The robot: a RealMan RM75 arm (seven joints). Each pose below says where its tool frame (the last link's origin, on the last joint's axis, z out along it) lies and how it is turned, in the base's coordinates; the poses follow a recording.
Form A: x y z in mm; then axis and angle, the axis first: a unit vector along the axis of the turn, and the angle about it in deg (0 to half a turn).
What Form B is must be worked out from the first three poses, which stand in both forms.
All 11 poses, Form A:
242, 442, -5, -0.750, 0.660, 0.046, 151.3
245, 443, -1, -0.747, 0.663, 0.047, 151.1
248, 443, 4, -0.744, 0.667, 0.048, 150.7
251, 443, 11, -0.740, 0.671, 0.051, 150.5
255, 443, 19, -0.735, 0.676, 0.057, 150.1
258, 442, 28, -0.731, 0.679, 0.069, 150.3
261, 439, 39, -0.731, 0.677, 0.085, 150.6
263, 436, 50, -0.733, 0.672, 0.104, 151.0
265, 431, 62, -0.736, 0.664, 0.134, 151.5
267, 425, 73, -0.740, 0.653, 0.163, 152.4
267, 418, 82, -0.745, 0.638, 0.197, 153.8
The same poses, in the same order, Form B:
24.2, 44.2, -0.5, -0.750, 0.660, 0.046, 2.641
24.5, 44.3, -0.1, -0.747, 0.663, 0.047, 2.637
24.8, 44.3, 0.4, -0.744, 0.667, 0.048, 2.630
25.1, 44.3, 1.1, -0.740, 0.671, 0.051, 2.627
25.5, 44.3, 1.9, -0.735, 0.676, 0.057, 2.620
25.8, 44.2, 2.8, -0.731, 0.679, 0.069, 2.623
26.1, 43.9, 3.9, -0.731, 0.677, 0.085, 2.628
26.3, 43.6, 5.0, -0.733, 0.672, 0.104, 2.635
26.5, 43.1, 6.2, -0.736, 0.664, 0.134, 2.644
26.7, 42.5, 7.3, -0.740, 0.653, 0.163, 2.660
26.7, 41.8, 8.2, -0.745, 0.638, 0.197, 2.684

